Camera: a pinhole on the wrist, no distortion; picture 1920 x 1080 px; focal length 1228.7 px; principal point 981.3 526.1 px. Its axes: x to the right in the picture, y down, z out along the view. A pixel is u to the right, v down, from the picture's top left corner.
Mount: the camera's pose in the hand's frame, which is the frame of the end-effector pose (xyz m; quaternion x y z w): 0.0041 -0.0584 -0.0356 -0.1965 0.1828 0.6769 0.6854
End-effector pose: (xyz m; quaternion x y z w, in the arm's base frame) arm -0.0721 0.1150 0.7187 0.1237 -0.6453 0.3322 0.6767
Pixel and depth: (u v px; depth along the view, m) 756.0 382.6 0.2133
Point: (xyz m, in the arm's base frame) -0.2172 0.0359 0.7608
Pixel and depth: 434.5 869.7 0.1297
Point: -0.1281 0.0122 0.7100
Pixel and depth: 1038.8 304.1 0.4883
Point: -0.5011 0.0771 0.7953
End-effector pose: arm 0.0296 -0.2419 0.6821 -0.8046 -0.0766 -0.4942 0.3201
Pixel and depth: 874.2 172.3 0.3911
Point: 0.3729 -0.1637 0.6272
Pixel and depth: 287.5 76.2 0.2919
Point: 0.2849 -0.0450 0.6988
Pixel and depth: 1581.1 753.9 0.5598
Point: 0.4064 -0.4092 0.2980
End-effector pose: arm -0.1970 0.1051 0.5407 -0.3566 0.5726 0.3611 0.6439
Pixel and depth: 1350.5 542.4 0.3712
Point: -0.2897 0.4117 0.5551
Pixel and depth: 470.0 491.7 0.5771
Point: 0.0534 0.6307 0.5843
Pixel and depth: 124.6 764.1 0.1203
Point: -0.0867 0.1671 0.5761
